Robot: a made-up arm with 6 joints. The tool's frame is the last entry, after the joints. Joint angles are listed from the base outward. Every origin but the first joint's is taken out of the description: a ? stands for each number. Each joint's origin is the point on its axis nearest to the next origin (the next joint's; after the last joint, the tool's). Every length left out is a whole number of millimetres.
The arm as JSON. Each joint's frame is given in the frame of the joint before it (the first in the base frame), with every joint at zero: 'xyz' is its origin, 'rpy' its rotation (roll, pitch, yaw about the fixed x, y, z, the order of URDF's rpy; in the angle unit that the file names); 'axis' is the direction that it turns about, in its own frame. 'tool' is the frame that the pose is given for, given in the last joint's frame.
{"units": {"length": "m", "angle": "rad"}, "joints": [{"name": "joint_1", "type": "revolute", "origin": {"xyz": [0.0, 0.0, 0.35], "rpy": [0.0, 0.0, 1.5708]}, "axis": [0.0, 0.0, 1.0]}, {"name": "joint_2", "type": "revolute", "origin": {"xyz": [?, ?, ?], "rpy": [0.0, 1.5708, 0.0]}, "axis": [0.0, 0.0, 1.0]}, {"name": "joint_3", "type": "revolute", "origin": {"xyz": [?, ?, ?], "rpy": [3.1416, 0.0, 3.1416]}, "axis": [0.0, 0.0, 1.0]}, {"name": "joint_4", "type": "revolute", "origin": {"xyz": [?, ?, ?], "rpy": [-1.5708, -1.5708, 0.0]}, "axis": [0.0, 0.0, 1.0]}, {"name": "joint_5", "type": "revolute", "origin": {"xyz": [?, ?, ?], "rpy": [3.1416, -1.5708, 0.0]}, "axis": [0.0, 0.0, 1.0]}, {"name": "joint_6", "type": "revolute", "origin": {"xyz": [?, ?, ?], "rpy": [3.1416, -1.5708, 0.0]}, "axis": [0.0, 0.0, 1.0]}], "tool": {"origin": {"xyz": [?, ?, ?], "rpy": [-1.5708, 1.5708, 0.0]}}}
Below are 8 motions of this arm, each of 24 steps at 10 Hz.
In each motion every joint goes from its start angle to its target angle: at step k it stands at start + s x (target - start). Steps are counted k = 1, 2, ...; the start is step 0. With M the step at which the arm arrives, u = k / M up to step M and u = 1 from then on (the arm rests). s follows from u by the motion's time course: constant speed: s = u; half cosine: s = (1 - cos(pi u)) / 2; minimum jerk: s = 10 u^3 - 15 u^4 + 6 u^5.
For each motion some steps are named. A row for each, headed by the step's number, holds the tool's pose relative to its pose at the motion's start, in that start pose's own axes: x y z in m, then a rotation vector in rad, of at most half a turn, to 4 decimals.
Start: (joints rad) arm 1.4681 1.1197 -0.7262 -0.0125 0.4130 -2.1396
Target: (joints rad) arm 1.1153 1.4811 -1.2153 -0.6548 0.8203 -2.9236
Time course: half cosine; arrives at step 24
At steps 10, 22, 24:
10: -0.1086 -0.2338 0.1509 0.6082 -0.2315 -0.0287
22: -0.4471 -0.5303 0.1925 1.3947 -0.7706 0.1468
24: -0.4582 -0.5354 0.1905 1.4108 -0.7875 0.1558

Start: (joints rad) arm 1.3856 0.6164 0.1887 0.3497 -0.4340 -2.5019
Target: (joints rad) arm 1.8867 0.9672 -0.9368 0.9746 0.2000 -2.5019
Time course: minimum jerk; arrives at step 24
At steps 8, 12, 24:
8: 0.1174 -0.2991 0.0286 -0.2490 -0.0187 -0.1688
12: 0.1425 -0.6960 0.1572 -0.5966 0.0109 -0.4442
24: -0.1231 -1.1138 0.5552 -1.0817 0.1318 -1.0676

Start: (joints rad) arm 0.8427 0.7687 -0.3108 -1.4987 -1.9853 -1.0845
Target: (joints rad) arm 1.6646 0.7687 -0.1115 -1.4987 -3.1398 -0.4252
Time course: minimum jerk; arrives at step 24
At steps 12, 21, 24:
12: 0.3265 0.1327 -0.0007 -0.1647 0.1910 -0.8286
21: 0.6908 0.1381 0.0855 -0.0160 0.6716 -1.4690
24: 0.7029 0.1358 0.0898 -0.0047 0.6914 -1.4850

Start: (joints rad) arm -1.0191 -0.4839 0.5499 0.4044 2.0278 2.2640
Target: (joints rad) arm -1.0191 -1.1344 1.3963 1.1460 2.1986 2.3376
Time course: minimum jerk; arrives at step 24
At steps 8, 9, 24:
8: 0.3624 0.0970 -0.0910 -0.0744 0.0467 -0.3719
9: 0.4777 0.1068 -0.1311 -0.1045 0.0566 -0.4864
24: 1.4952 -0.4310 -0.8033 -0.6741 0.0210 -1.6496

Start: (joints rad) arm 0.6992 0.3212 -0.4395 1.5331 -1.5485 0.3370
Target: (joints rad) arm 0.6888 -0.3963 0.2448 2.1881 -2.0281 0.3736
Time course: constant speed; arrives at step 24
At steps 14, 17, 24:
14: -0.0765 -0.2821 -0.7405 0.8326 0.4576 -0.1126
17: -0.0916 -0.2630 -0.9240 1.0179 0.5700 -0.0861
24: -0.1235 -0.1026 -1.3344 1.4489 0.8354 0.0534

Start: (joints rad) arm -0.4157 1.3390 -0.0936 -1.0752 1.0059 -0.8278
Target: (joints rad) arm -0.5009 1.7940 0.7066 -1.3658 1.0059 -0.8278
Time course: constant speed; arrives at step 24
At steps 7, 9, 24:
7: 0.0925 0.0189 -0.0910 0.1332 -0.0656 0.0053
9: 0.1179 0.0240 -0.1146 0.1716 -0.0834 0.0064
24: 0.2889 0.0588 -0.2554 0.4652 -0.2020 0.0096

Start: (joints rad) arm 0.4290 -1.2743 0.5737 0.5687 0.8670 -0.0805
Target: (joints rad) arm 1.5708 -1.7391 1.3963 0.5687 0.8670 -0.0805
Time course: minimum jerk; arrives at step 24
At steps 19, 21, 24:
19: -1.2845 -1.1322 0.5800 -0.5372 -0.5543 -1.3608
21: -1.3975 -1.1254 0.6085 -0.5934 -0.5549 -1.4248
24: -1.4347 -1.1212 0.6182 -0.6126 -0.5543 -1.4456

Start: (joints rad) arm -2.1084 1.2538 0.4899 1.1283 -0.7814 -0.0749
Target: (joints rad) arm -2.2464 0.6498 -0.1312 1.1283 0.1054 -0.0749
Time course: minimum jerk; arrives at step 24
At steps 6, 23, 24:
6: -0.0172 -0.0243 -0.0313 0.0092 -0.0812 0.0107
23: -0.1783 -0.1302 -0.3463 0.1023 -0.7862 0.0658
24: -0.1784 -0.1302 -0.3465 0.1024 -0.7867 0.0658

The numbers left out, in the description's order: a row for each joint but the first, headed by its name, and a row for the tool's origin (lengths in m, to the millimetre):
joint_2: 0.0 0.0 0.0
joint_3: -0.625 0.0 0.0
joint_4: 0.0 -0.982 0.0
joint_5: 0.131 0.0 0.0
joint_6: 0.0 0.0 0.0
tool: 0.0 0.0 0.0

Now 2 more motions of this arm.
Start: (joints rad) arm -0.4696 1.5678 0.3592 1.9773 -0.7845 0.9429
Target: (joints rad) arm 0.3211 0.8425 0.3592 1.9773 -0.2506 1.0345
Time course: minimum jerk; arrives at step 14
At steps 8, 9, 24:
8: -0.6973 -0.2891 -0.4236 -0.0945 0.3279 -0.7148
9: -0.8718 -0.3025 -0.4636 -0.1234 0.3842 -0.8625
24: -1.2345 -0.2694 -0.5062 -0.1900 0.4928 -1.1687

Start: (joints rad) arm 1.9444 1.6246 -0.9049 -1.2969 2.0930 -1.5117
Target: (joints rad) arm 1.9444 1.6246 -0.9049 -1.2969 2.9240 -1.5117
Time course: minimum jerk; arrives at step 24
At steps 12, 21, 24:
12: 0.0000 0.0000 0.0000 0.0000 -0.0245 0.4148
21: 0.0000 0.0000 0.0000 0.0000 -0.0483 0.8162
24: 0.0000 0.0000 0.0000 0.0000 -0.0491 0.8295

